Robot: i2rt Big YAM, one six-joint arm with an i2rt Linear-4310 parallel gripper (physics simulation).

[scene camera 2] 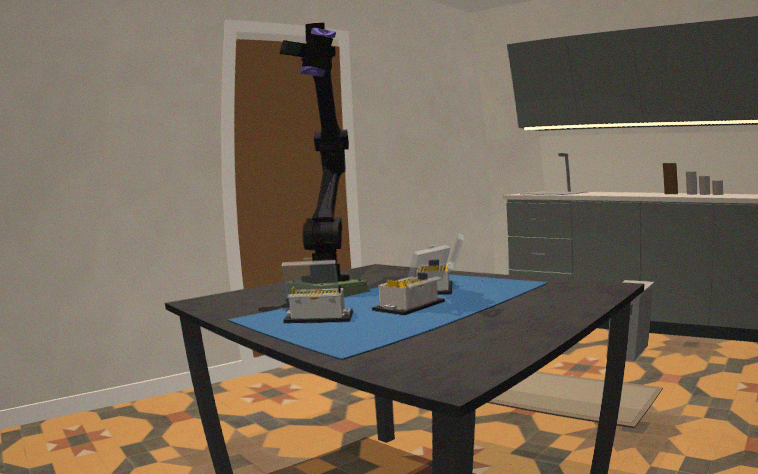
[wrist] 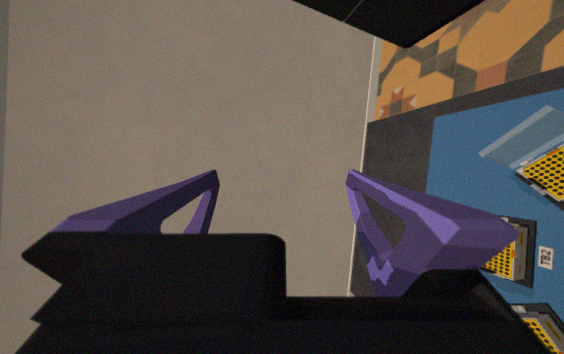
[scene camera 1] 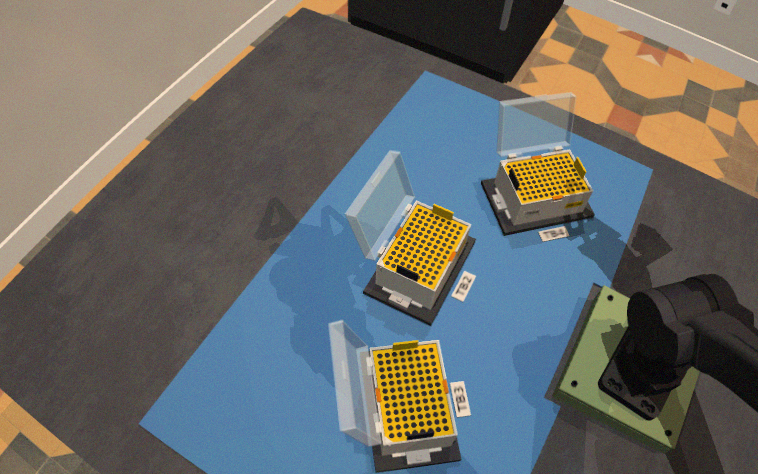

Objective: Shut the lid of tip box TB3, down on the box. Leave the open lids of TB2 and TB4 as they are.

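Seen in the pictures: gripper, fingertip midpoint: (scene camera 2: 319,51) (wrist: 282,177); arm's base, origin of the base link: (scene camera 1: 642,367).
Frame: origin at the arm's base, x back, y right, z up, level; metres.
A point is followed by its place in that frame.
Note:
TB3 (scene camera 1: 414,391) (scene camera 2: 444,283) @(x -0.292, y -0.190, z -0.007 m) (wrist: 545,332) @(x -0.223, y -0.155, z 0.027 m) has a yellow rack with black holes. Its clear lid (scene camera 1: 352,385) @(x -0.279, y -0.257, z 0.060 m) (scene camera 2: 457,251) @(x -0.320, y -0.217, z 0.078 m) stands open on the side away from the arm; the lid does not show in the wrist view. TB2 (scene camera 1: 423,245) (scene camera 2: 416,299) @(x -0.375, y -0.017, z -0.008 m) (wrist: 517,252) @(x -0.289, y -0.021, z 0.015 m) has its lid (scene camera 1: 380,206) @(x -0.400, y -0.040, z 0.062 m) (scene camera 2: 438,254) @(x -0.412, y -0.060, z 0.097 m) open. TB4 (scene camera 1: 547,178) @(x -0.249, y 0.183, z 0.023 m) (scene camera 2: 315,306) (wrist: 550,172) @(x -0.278, y 0.166, z 0.024 m) has its lid (scene camera 1: 536,124) @(x -0.305, y 0.231, z 0.065 m) (scene camera 2: 309,270) @(x -0.318, y 0.235, z 0.094 m) (wrist: 525,135) @(x -0.307, y 0.236, z 0.077 m) open. My gripper (scene camera 2: 318,51) @(x -0.221, y 0.120, z 0.631 m) (wrist: 282,177) @(x -0.221, y 0.120, z 0.631 m) is open and empty, high above the table and far from the boxes; it is outside scene camera 1's view.
The boxes stand on a blue mat (scene camera 1: 251,363) @(x -0.422, y -0.288, z -0.033 m) (scene camera 2: 352,340) @(x -0.477, y 0.243, z -0.033 m) (wrist: 455,150) @(x -0.478, y 0.213, z -0.033 m) on a dark table (scene camera 1: 139,268) @(x -0.655, y -0.284, z -0.036 m) (scene camera 2: 475,357) @(x -0.746, y 0.168, z -0.036 m). TB2 stands between the other two. The arm's green base plate (scene camera 1: 592,357) @(x -0.064, y -0.028, z 0.001 m) (scene camera 2: 354,287) @(x -0.087, y -0.040, z -0.014 m) is beside the mat. Each box has a name label beside it in scene camera 1.

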